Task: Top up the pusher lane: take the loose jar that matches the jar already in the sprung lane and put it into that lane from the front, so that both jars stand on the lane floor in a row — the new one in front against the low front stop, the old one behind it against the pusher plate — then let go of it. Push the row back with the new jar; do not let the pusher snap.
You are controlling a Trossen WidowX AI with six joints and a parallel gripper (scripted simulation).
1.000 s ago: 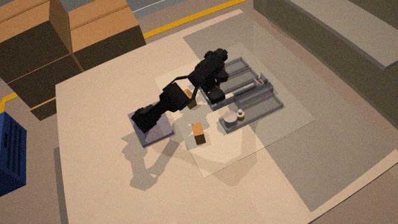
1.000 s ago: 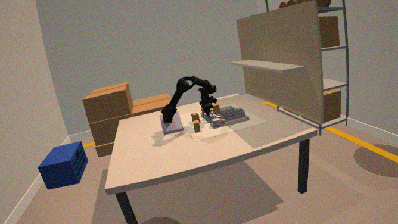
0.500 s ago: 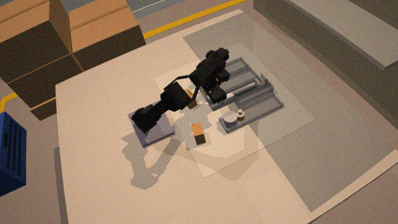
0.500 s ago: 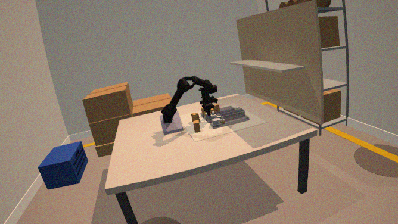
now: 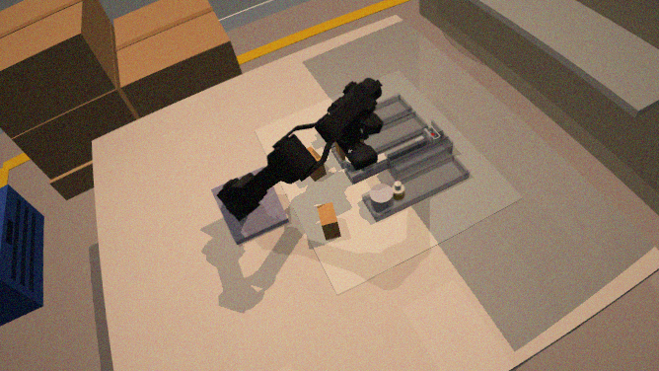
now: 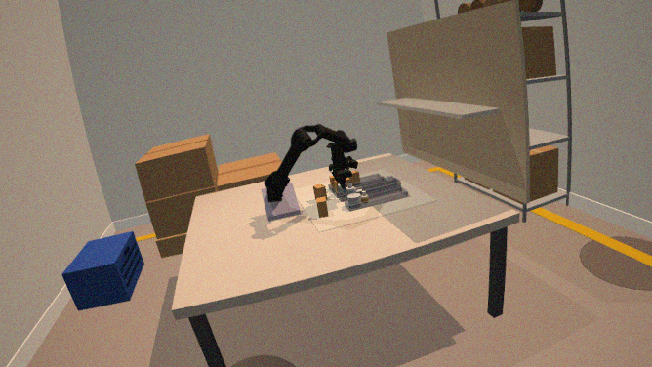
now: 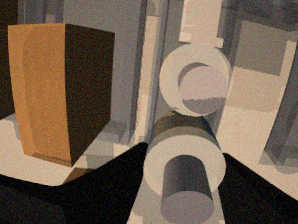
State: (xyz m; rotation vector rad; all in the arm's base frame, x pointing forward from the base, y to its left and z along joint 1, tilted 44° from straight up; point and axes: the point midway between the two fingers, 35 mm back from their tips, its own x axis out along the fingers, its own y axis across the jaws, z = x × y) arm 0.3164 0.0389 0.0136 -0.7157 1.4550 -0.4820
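The wide grey round jar is 3 cm ahead of my gripper tip, 12 cm to the right of it and 3 cm below it. The rest, counted from my gripper tip: pale pusher plate (15 cm ahead, 1 cm to the right, 1 cm below); grey lane rack (15 cm ahead, 1 cm to the right, 4 cm below); small jar (8 cm ahead, 12 cm to the right, 2 cm below).
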